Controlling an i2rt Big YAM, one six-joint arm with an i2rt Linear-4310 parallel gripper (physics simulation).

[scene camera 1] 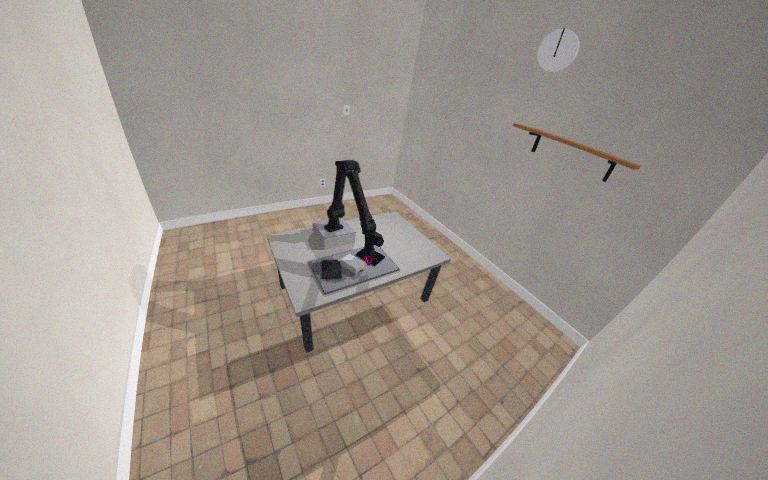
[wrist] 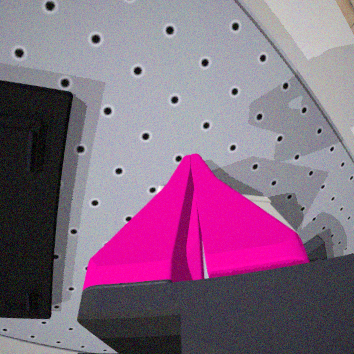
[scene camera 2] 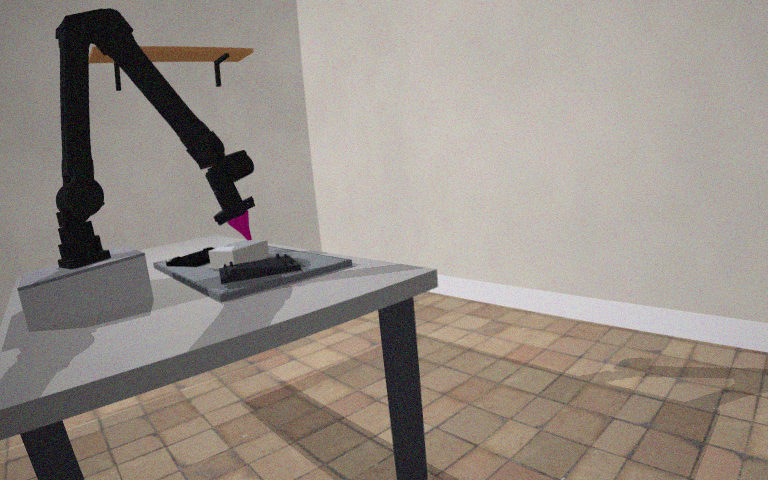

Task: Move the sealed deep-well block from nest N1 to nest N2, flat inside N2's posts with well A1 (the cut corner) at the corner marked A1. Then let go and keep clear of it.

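Frame: origin at the arm's base, x ahead, y left, z up, level; metres.
Seen in the pictures: gripper, fingertip midpoint: (scene camera 1: 368, 265) (wrist: 193, 165) (scene camera 2: 250, 240); arm's base, origin of the base link: (scene camera 1: 333, 227) (scene camera 2: 84, 262).
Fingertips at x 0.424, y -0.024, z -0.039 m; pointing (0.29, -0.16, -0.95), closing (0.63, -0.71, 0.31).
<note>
Offsets run from my fingertips to a thing's top centre. Level surfaces: height alone.
The white deep-well block {dz +0.007, dx -0.084, dy -0.063 m} (scene camera 1: 352, 264) (scene camera 2: 237, 253) (wrist: 258, 200) sits on the grey perforated board {dz -0.034, dx -0.082, dy -0.047 m} (scene camera 1: 362, 281) (scene camera 2: 325, 262) (wrist: 155, 52) between the two dark nests, outside both as far as I can see. One nest {dz -0.013, dx -0.130, dy -0.193 m} (scene camera 1: 331, 270) (scene camera 2: 260, 268) with small posts is at the left in scene camera 1; the other, black nest {dz -0.017, dx -0.090, dy +0.100 m} (scene camera 1: 374, 254) (scene camera 2: 189, 258) (wrist: 30, 210) is at the right there. Which is N1 or N2 I cannot tell. My gripper (scene camera 1: 368, 262) (scene camera 2: 249, 238) (wrist: 193, 165) is shut and empty, its magenta tips above the block's level. In the wrist view the fingers hide most of the block, including its cut corner.
The board lies on the grey table {dz -0.047 m} (scene camera 1: 413, 237) (scene camera 2: 113, 345). The arm stands on a grey base box (scene camera 1: 331, 243) (scene camera 2: 90, 294) behind the board. A wooden wall rail (scene camera 1: 574, 145) (scene camera 2: 175, 54) is well away from the table.
</note>
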